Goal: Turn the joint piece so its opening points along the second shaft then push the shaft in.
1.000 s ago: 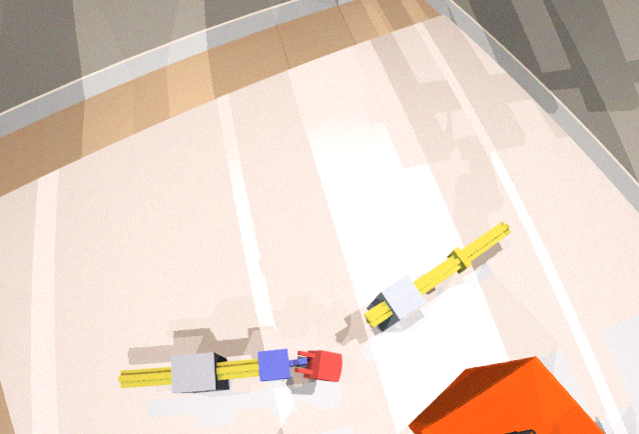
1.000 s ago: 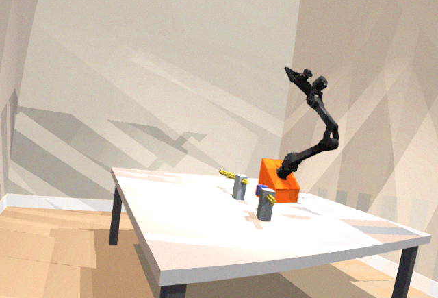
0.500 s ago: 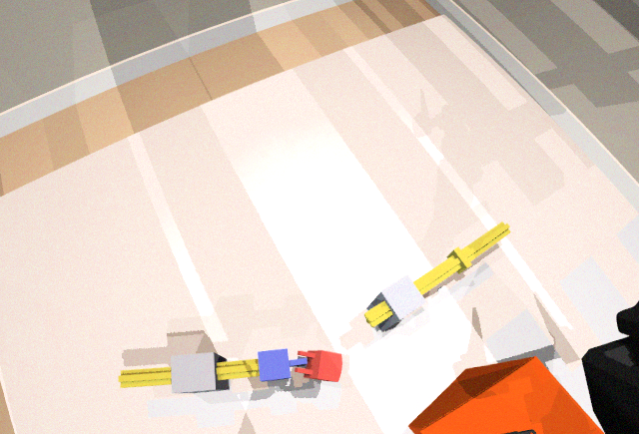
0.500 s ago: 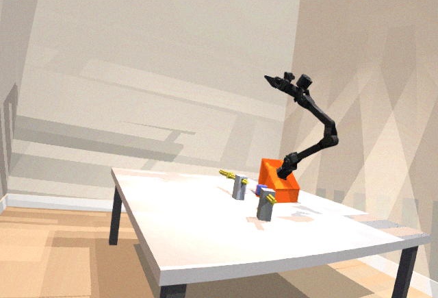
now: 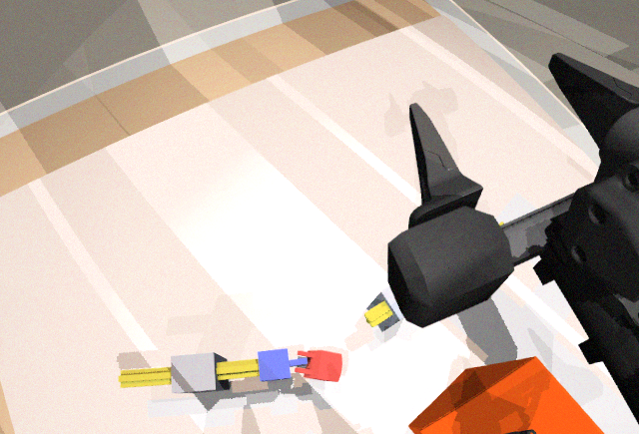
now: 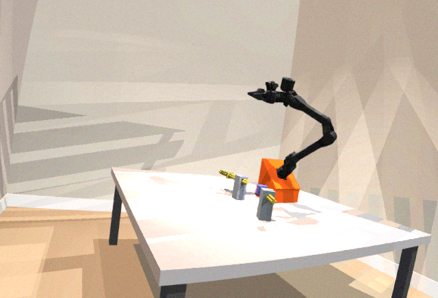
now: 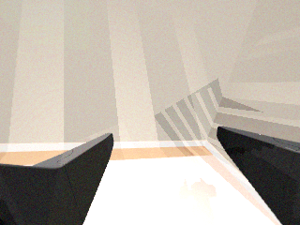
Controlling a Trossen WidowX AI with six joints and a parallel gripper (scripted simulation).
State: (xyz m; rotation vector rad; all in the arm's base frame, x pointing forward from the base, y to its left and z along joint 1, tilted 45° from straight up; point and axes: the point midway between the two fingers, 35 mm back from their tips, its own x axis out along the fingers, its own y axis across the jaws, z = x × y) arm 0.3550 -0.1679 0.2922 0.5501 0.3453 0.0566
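My gripper tip is 80 mm past the red square joint piece, 100 mm to the right of it and 460 mm above it.
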